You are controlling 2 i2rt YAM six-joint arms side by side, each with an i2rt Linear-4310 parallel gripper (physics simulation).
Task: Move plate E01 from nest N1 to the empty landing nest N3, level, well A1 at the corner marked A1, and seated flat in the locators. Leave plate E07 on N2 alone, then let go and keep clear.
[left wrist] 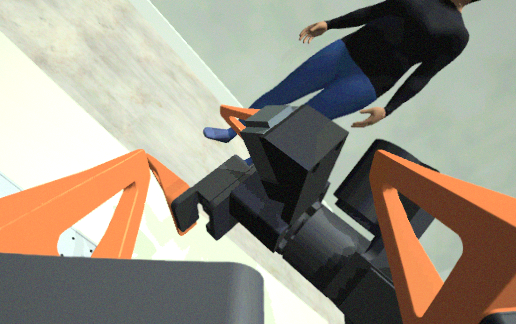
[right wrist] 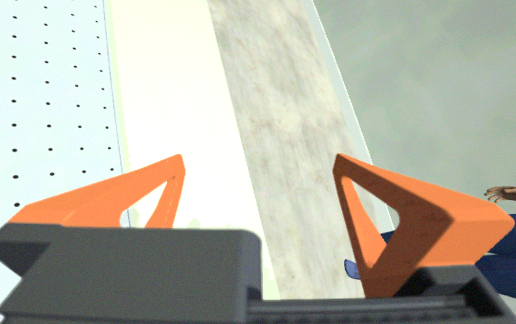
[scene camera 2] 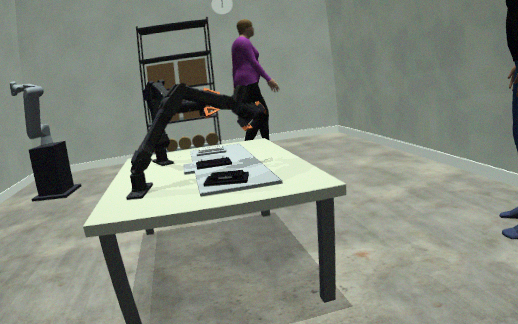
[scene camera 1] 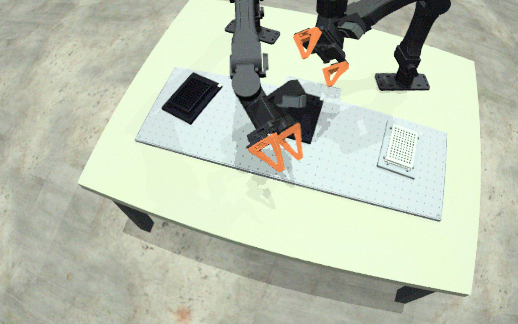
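A dark plate [scene camera 1: 191, 94] [scene camera 2: 227, 175] lies on a black nest [scene camera 1: 202, 105] at the left in scene camera 1. A white plate [scene camera 1: 401, 146] [scene camera 2: 211, 150] lies on a grey nest [scene camera 1: 382, 160] at the right. The black middle nest [scene camera 1: 312, 117] [scene camera 2: 214, 162] shows no plate, but the right arm partly hides it. Labels and A1 marks are too small to read. My right gripper [scene camera 1: 291, 164] [scene camera 2: 254, 117] [right wrist: 258, 162] is open and empty, above the board's front edge. My left gripper [scene camera 1: 318, 71] is open and empty, raised behind the middle nest.
The nests stand on a perforated board [scene camera 1: 215, 145] [scene camera 2: 265, 175] on the table [scene camera 1: 200, 215]. The right arm reaches across the board, close in front of the left gripper. A person in purple [scene camera 2: 246, 65] and a shelf rack [scene camera 2: 172, 27] are beyond the table.
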